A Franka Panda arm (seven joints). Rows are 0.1 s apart.
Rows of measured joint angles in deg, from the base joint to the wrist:
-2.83, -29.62, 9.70, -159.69, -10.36, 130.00, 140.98
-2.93, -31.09, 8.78, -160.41, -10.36, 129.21, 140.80
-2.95, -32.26, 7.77, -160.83, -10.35, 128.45, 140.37
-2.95, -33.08, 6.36, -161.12, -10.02, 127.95, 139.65
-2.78, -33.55, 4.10, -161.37, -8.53, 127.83, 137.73
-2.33, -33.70, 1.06, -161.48, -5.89, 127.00, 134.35
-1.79, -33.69, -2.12, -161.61, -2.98, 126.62, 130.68
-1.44, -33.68, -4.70, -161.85, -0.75, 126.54, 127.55
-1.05, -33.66, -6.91, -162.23, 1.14, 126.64, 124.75
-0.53, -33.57, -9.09, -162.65, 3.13, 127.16, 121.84
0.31, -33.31, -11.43, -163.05, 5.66, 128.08, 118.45
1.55, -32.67, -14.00, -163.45, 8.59, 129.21, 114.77
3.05, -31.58, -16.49, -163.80, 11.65, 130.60, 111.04
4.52, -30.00, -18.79, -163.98, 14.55, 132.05, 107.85
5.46, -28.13, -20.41, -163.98, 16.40, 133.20, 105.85
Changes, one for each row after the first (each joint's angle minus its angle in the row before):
-0.10, -1.47, -0.92, -0.72, 0.00, -0.79, -0.18
-0.02, -1.17, -1.01, -0.42, 0.01, -0.76, -0.43
0.00, -0.82, -1.41, -0.29, 0.33, -0.50, -0.72
0.17, -0.47, -2.26, -0.25, 1.49, -0.12, -1.92
0.45, -0.15, -3.04, -0.11, 2.64, -0.83, -3.38
0.54, 0.01, -3.18, -0.13, 2.91, -0.38, -3.67
0.35, 0.01, -2.58, -0.24, 2.23, -0.08, -3.13
0.39, 0.02, -2.21, -0.38, 1.89, 0.10, -2.80
0.52, 0.09, -2.18, -0.42, 1.99, 0.52, -2.91
0.84, 0.26, -2.34, -0.40, 2.53, 0.92, -3.39
1.24, 0.64, -2.57, -0.40, 2.93, 1.13, -3.68
1.50, 1.09, -2.49, -0.35, 3.06, 1.39, -3.73
1.47, 1.58, -2.30, -0.18, 2.90, 1.45, -3.19
0.94, 1.87, -1.62, 0.00, 1.85, 1.15, -2.00

